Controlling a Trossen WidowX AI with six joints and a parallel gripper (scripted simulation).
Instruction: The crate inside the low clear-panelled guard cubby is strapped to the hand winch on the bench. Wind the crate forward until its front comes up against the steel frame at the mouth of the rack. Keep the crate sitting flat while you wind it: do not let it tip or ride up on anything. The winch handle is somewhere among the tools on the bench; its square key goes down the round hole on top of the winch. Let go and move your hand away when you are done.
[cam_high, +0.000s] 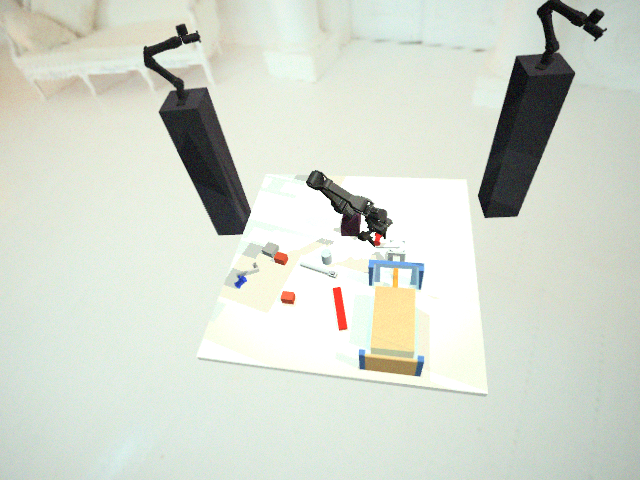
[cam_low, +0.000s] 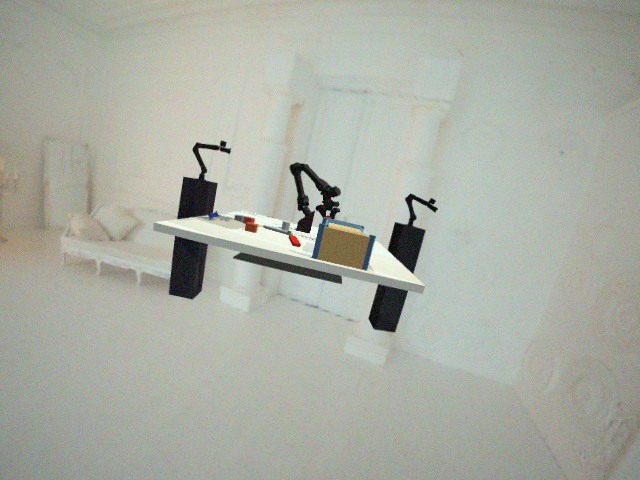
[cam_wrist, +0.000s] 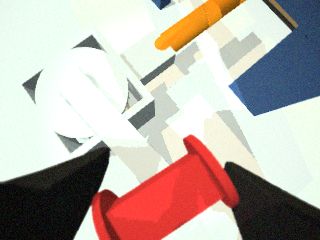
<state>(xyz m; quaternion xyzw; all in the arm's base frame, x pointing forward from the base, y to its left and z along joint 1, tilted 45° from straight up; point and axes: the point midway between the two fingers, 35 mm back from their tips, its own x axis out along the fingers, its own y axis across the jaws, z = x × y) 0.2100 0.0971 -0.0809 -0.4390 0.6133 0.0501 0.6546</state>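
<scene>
The red grip lies 1 cm behind my gripper tip and 1 cm to the right of it. The rest, counted from my gripper tip: hand winch (3 cm behind, 8 cm to the left, 10 cm below); then blue steel frame (15 cm ahead, 7 cm to the left, 3 cm below); then red-knobbed winch handle (1 cm behind, 3 cm to the left, 3 cm below).
</scene>
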